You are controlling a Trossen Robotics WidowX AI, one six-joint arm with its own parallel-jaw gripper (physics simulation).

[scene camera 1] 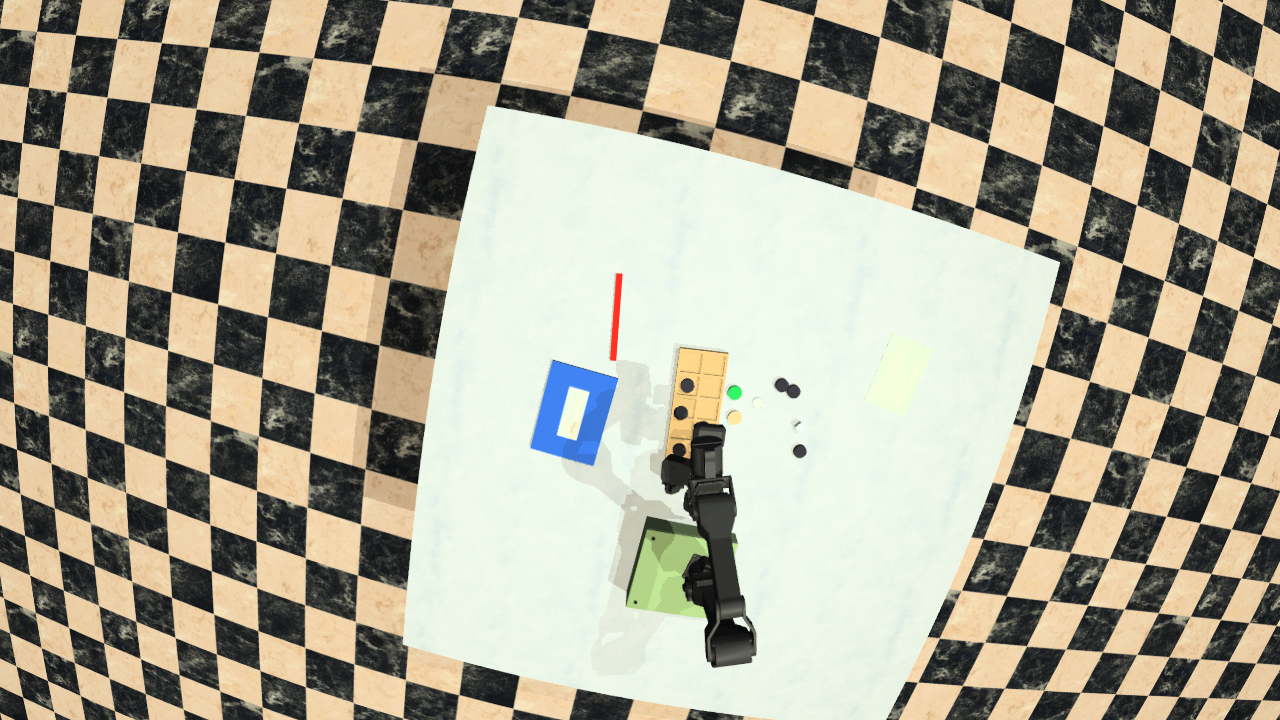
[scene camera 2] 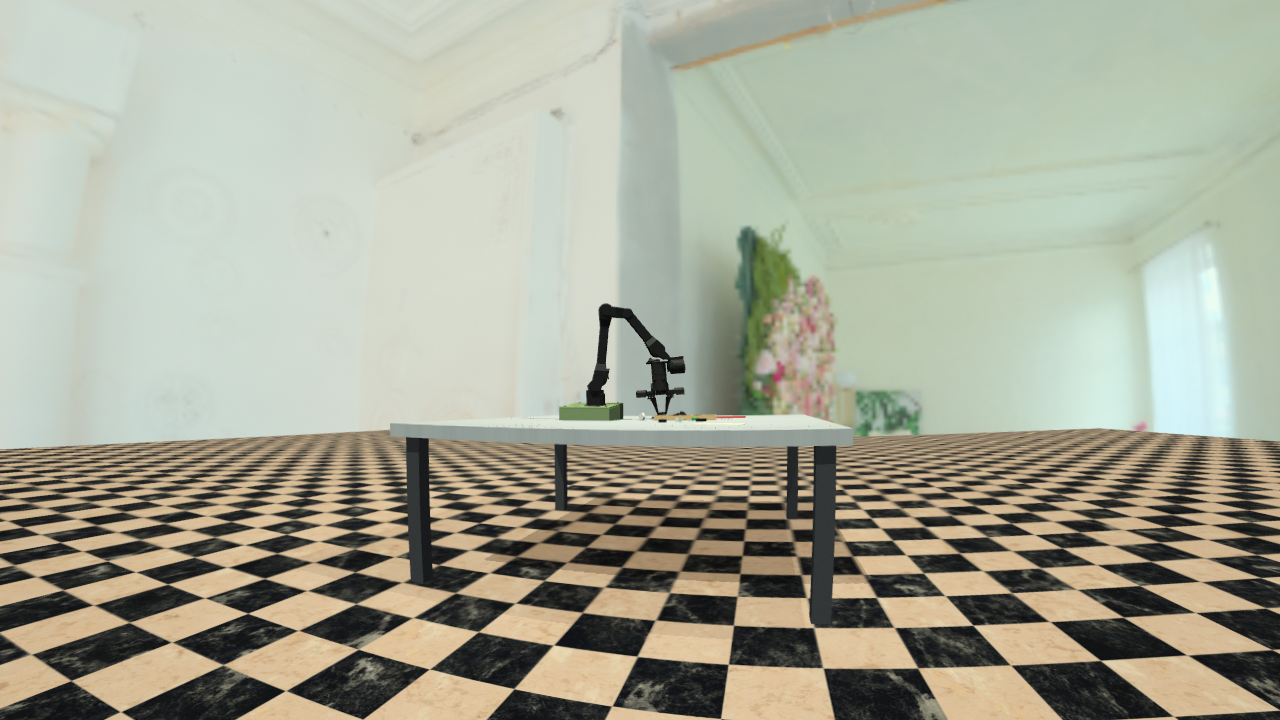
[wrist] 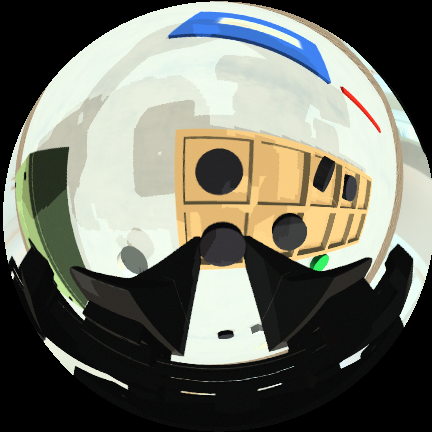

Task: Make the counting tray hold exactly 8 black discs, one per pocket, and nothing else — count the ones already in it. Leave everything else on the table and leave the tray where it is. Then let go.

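The tan counting tray has two rows of five pockets. In the wrist view, four black discs lie in it: one in the far row's nearest-left pocket, two farther right in that row, and one in the near row's second pocket. My gripper is shut on another black disc, over the near row's leftmost pocket; its exact height is unclear. Three loose black discs lie right of the tray. The arm hides part of the tray in scene camera 1.
A green disc, tan disc and white disc lie beside the tray. A grey disc-like piece is left of the gripper. A blue frame, red bar and pale yellow sheet lie farther out.
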